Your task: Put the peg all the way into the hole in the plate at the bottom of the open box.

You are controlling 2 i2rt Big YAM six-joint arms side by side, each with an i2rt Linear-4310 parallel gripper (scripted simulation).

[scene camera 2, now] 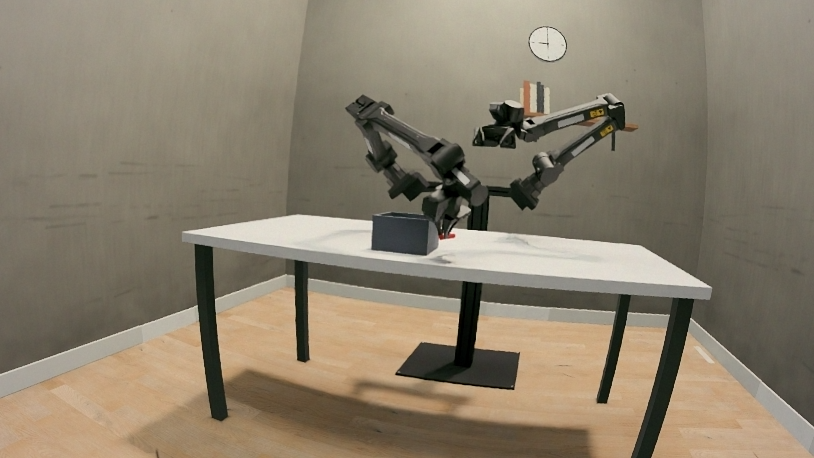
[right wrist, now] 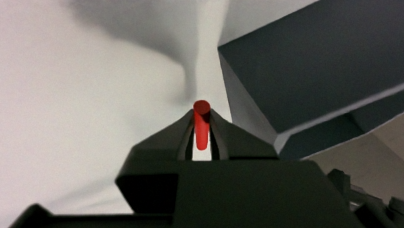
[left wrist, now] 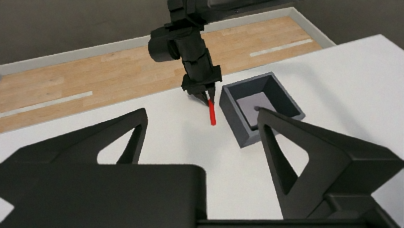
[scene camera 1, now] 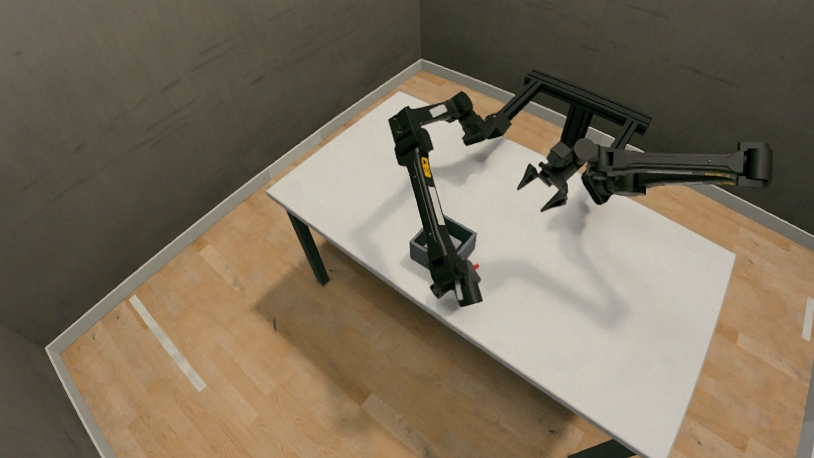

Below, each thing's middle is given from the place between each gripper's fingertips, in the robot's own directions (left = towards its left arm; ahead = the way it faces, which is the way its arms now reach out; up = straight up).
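Labels:
The light plate [left wrist: 249, 106] is 10 mm below my right hand, 120 mm to the right of it and 70 mm behind it, and the grey box [scene camera 2: 395, 232] is 30 mm below that same hand, 120 mm to the right and 70 mm behind. Going by its middle, the light plate is nearer to my right hand than to my left hand.
For my left hand [scene camera 1: 528, 200], the light plate is 290 mm below it, 100 mm ahead of it and 220 mm to the right of it, while the grey box is 300 mm below it, 100 mm ahead and 220 mm to the right.

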